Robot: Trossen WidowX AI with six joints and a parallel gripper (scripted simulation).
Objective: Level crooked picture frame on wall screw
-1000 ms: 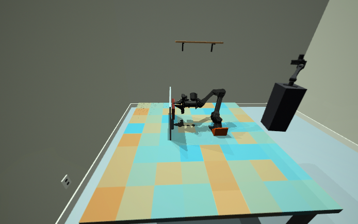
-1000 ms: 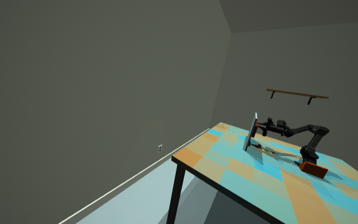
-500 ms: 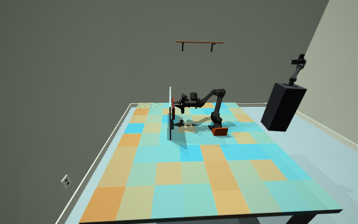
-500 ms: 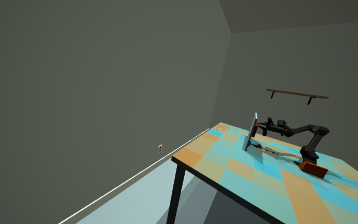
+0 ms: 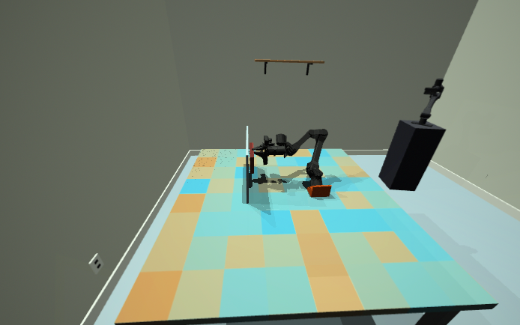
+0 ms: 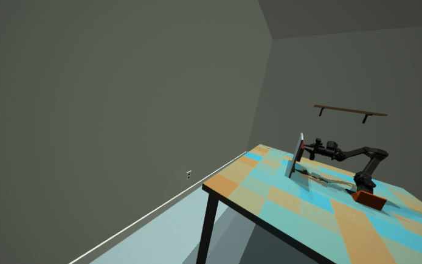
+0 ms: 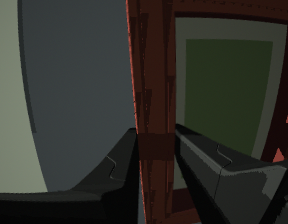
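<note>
The picture frame lies 50 mm below my gripper tip and 10 mm ahead of it. From my gripper tip the other things lie so: wall panel 70 mm below, 20 mm ahead.
</note>
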